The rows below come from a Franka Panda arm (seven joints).
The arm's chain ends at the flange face. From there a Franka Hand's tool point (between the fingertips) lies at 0.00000 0.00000 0.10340 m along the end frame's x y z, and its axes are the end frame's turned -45 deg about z.
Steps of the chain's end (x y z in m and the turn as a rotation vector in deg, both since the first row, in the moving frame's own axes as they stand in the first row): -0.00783, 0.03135, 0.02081, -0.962, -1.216, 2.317; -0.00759, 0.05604, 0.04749, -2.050, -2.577, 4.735; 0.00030, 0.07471, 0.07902, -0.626, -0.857, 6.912; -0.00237, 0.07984, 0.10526, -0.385, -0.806, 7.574; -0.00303, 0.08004, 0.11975, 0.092, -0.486, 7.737; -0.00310, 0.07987, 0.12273, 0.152, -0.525, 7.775; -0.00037, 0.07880, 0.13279, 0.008, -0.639, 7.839; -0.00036, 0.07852, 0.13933, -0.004, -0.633, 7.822; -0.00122, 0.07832, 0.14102, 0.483, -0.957, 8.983; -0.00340, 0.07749, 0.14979, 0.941, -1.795, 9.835
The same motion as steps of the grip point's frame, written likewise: -0.03048, 0.01625, 0.02077, 0.180, -1.540, 2.317; -0.05086, 0.03334, 0.04732, 0.373, -3.272, 4.735; -0.05449, 0.05263, 0.07900, 0.163, -1.049, 6.912; -0.05961, 0.05414, 0.10525, 0.298, -0.842, 7.574; -0.05919, 0.05369, 0.11975, 0.409, -0.279, 7.737; -0.05908, 0.05339, 0.12273, 0.479, -0.264, 7.775; -0.05673, 0.05458, 0.13278, 0.457, -0.446, 7.839; -0.05653, 0.05441, 0.13932, 0.445, -0.450, 7.822; -0.05670, 0.05264, 0.14100, 1.018, -0.335, 8.983; -0.05798, 0.04882, 0.14973, 1.935, -0.604, 9.835
